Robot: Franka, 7 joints.
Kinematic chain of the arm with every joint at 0, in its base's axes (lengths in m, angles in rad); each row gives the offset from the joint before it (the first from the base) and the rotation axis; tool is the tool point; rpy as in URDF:
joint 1: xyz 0 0 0.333 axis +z
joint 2: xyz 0 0 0 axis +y
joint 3: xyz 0 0 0.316 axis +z
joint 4: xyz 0.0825 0 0 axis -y
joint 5: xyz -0.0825 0 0.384 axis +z
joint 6: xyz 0 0 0 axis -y
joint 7: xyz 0.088 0 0 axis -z
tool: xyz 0 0 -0.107 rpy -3.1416 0 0
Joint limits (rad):
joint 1: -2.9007..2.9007
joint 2: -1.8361..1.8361
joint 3: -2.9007..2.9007
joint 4: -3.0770..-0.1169
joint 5: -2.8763..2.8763
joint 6: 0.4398..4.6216
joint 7: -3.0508..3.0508
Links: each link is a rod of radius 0.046 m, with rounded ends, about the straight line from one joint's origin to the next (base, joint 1, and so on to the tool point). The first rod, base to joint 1, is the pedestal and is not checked.
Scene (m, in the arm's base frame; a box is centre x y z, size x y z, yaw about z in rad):
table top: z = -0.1
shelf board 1: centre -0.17 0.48 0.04 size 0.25 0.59 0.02 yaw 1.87
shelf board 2: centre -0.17 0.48 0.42 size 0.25 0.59 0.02 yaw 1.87
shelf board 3: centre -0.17 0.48 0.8 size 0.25 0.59 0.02 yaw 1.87
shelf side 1: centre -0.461 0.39 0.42 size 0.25 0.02 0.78 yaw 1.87
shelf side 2: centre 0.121 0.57 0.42 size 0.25 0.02 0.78 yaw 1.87
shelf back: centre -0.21 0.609 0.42 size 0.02 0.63 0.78 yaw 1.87
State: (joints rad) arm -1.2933 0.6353 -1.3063 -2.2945 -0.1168 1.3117 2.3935
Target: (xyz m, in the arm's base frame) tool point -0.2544 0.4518 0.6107
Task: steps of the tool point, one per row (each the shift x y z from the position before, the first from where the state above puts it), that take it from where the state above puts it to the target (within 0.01 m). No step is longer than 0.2 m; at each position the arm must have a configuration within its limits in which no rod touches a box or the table.
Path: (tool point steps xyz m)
1: -0.0428 0.1270 0.0774
2: 0.0184 0.1234 0.0872
3: 0.0732 0.0938 0.0892
4: 0.1108 0.0445 0.0820
5: -0.0322 0.0807 -0.0022
6: -0.0251 0.0763 -0.0024
7: -0.0131 0.0712 0.0046

